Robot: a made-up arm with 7 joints.
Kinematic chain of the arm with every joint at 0, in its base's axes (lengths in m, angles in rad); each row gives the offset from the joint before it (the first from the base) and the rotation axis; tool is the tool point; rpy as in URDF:
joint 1: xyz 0.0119 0.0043 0.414 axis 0 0.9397 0.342
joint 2: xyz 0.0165 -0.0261 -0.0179 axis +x
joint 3: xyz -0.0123 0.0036 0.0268 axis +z
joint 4: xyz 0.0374 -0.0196 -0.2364 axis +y
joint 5: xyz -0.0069 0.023 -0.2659 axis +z
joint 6: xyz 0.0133 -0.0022 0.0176 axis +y
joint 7: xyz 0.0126 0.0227 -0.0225 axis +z
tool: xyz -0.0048 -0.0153 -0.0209 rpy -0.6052 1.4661 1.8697
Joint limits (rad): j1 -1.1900..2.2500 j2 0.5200..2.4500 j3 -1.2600..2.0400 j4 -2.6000..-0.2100 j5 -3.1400..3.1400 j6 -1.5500..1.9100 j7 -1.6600..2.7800
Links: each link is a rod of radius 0.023 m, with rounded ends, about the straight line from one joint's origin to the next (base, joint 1, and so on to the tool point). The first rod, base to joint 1, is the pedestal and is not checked.
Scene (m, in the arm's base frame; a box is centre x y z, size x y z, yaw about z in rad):
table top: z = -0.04
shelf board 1: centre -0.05 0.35 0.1 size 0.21 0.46 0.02 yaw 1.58
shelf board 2: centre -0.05 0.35 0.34 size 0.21 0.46 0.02 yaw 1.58
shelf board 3: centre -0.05 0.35 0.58 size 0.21 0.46 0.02 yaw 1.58
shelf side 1: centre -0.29 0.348 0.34 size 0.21 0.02 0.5 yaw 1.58
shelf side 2: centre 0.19 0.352 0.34 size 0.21 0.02 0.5 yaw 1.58
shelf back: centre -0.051 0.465 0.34 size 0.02 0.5 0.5 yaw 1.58
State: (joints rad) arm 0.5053 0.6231 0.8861 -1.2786 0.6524 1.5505 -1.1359
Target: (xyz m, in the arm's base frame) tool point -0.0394 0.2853 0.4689
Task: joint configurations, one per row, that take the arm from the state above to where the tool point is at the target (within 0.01 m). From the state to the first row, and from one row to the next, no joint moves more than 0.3 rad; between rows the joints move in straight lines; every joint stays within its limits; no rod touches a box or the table.
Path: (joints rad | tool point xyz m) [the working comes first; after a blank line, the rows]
Joints at the target: 0.6803 0.6734 1.6166 -1.9653 0.5611 1.6819 -1.1487
Straight joint move there: touches shelf board 2.

1: 0.6718 0.5973 0.7428 -1.5421 0.6805 1.6178 -1.1193 | 0.0454 0.3108 0.2102
2: 0.8383 0.5716 0.5995 -1.8056 0.7086 1.6851 -1.1027 | 0.0505 0.2595 0.2046
3: 1.0048 0.5458 0.4563 -2.0692 0.7368 1.7523 -1.0860 | 0.0465 0.1993 0.2015
4: 1.1713 0.5200 0.3130 -2.3327 0.7649 1.8196 -1.0694 | 0.0357 0.1359 0.2092
5: 1.0087 0.5200 0.5637 -2.3737 0.7250 1.8347 -1.0821 | 0.0714 0.1685 0.2645
6: 0.8460 0.5200 0.8145 -2.4148 0.6851 1.8497 -1.0949 | 0.0855 0.1872 0.3272
7: 0.6833 0.5200 1.0652 -2.4558 0.6452 1.8648 -1.1076 | 0.0769 0.1934 0.3869
8: 0.5206 0.5200 1.3159 -2.4969 0.6052 1.8799 -1.1203 | 0.0487 0.1890 0.4342
9: 0.3580 0.5200 1.5667 -2.5379 0.5653 1.8949 -1.1330 | 0.0075 0.1763 0.4625
10: 0.1953 0.5200 1.8174 -2.5790 0.5254 1.9100 -1.1458 | -0.0382 0.1572 0.4689
11: 0.3570 0.5711 1.7505 -2.3744 0.5373 1.8340 -1.1467 | -0.0361 0.2016 0.4761
12: 0.5186 0.6223 1.6836 -2.1699 0.5492 1.7579 -1.1477 | -0.0351 0.2448 0.4759
13: 0.6803 0.6734 1.6166 -1.9653 0.5611 1.6819 -1.1487 | -0.0394 0.2853 0.4689

